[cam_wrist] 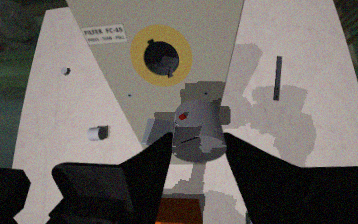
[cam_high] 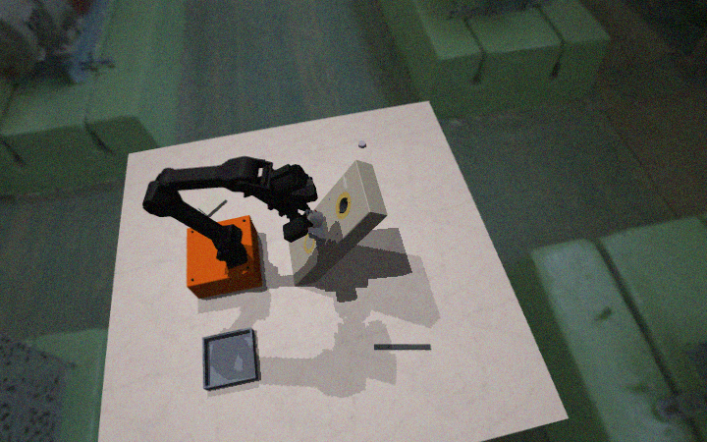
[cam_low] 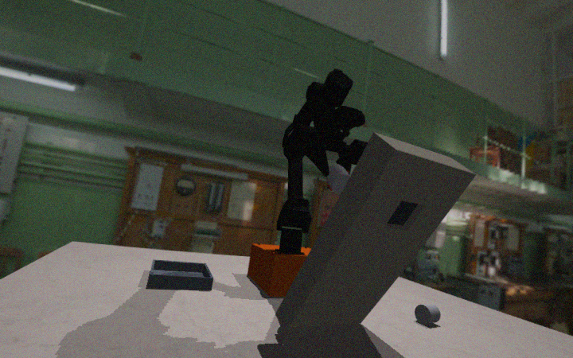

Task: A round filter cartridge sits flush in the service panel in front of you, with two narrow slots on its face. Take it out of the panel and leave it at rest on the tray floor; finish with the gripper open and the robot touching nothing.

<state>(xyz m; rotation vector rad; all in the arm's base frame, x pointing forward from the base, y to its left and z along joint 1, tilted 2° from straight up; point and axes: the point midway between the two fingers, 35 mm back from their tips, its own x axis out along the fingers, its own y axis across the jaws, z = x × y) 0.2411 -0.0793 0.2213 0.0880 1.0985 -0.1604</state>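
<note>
Now: gripper tip 36 cm past the grey tray, 30 cm above it and 19 cm to the left of it. Also, from my gripper tip: round grey filter cartridge (right at my gripper tip).
</note>
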